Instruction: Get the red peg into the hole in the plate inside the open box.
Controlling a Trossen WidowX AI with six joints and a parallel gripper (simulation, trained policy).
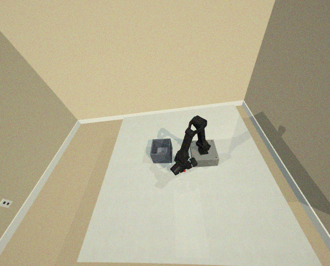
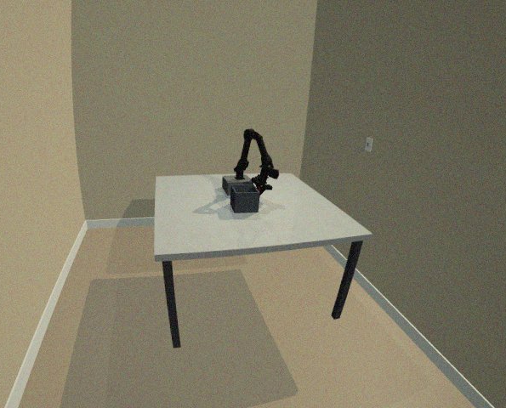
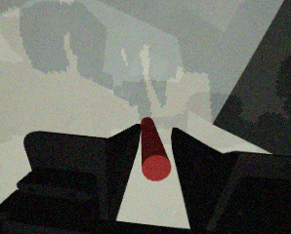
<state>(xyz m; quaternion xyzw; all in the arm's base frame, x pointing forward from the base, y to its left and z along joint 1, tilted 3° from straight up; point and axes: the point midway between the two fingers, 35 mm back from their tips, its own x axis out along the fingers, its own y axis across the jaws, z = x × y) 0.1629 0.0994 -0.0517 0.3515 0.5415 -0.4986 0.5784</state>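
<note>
Now: gripper tip 180 mm to the left of the light grey plate, 170 mm short of it and 20 mm below it. From my gripper tip the other things lie so: red peg (20 mm above).
</note>
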